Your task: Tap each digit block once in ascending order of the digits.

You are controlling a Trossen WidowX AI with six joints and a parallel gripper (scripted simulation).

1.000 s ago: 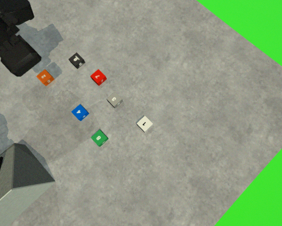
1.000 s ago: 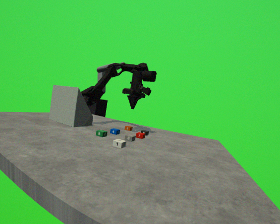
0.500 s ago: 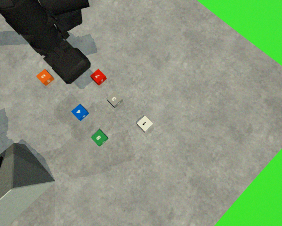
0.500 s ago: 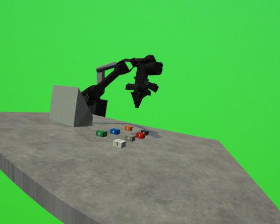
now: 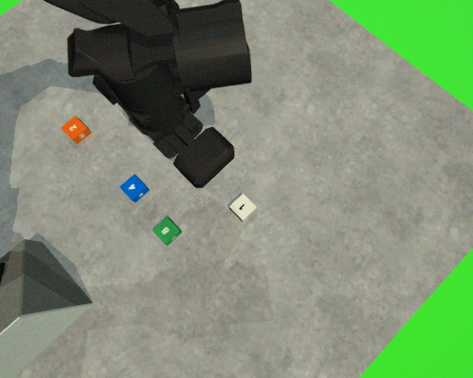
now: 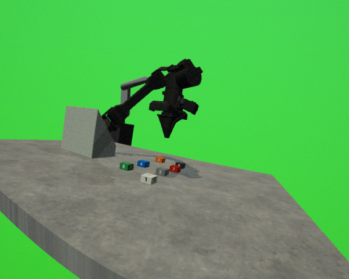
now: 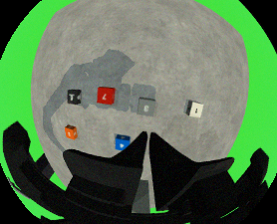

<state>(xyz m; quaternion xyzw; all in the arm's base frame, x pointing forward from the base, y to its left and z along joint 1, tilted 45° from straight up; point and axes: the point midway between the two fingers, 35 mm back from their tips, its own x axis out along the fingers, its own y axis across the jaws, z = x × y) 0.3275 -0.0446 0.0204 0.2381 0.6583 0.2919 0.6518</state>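
Right now the grey block is 11 cm below my gripper tip. Also, from my gripper tip: red 7 block (11 cm below, 8 cm to the left, 1 cm ahead); then green 8 block (11 cm below, 10 cm behind, 6 cm to the right); then blue 4 block (11 cm below, 9 cm behind, 3 cm to the left).
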